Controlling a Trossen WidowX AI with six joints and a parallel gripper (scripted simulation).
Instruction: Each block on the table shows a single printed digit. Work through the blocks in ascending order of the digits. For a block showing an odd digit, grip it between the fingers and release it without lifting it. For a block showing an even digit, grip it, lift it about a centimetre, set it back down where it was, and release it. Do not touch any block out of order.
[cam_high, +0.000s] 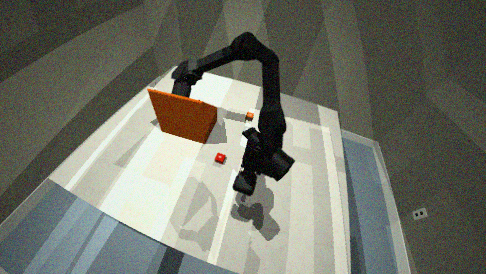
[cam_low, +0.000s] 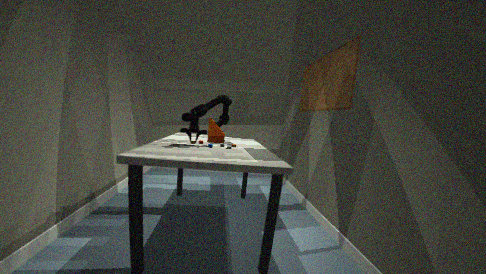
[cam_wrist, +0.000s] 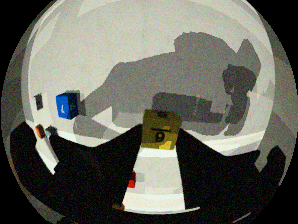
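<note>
Now: the blue block 13 cm to the left of my gripper tip and 1 cm below it. Also, from my gripper tip: red block 12 cm behind, 3 cm to the left, 1 cm below; grey block 21 cm to the left, 8 cm behind, 1 cm below; yellow block right at my gripper tip.
</note>
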